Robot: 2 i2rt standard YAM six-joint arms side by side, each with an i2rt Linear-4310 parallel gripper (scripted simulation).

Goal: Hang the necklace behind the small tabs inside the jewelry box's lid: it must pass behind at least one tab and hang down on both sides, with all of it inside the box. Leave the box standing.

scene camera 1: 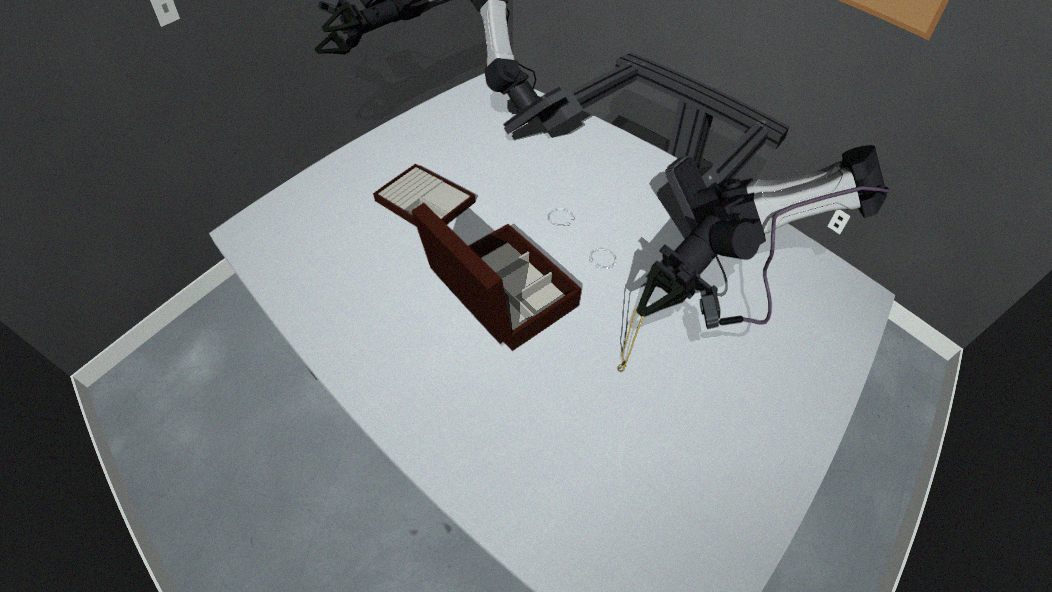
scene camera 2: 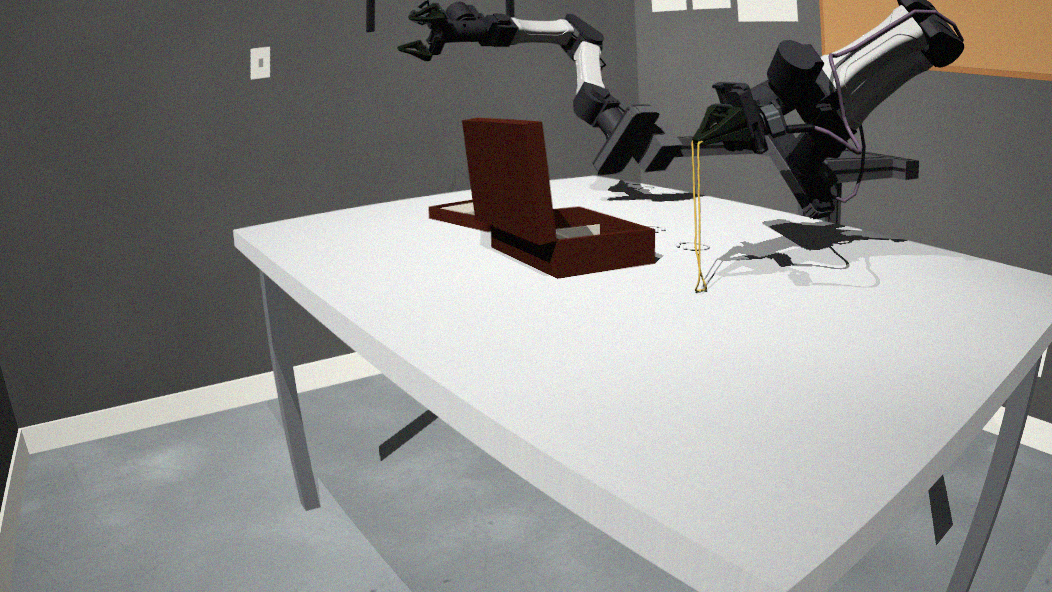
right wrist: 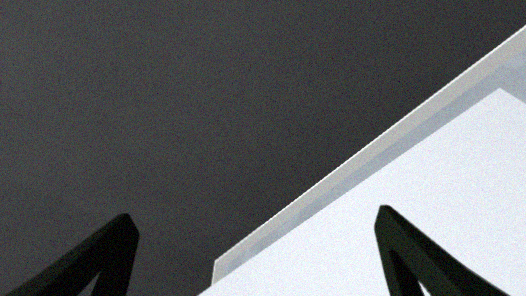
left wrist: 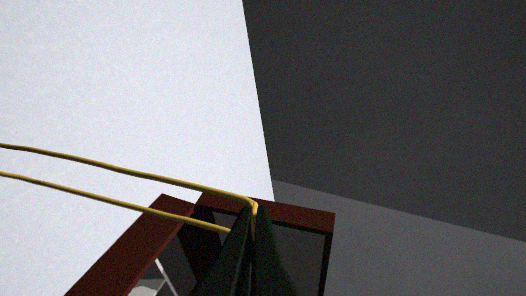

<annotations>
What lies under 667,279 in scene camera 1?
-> My left gripper.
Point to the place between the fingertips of my right gripper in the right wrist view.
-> At 253,219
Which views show my left gripper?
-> Scene camera 1, scene camera 2 and the left wrist view only.
</annotations>
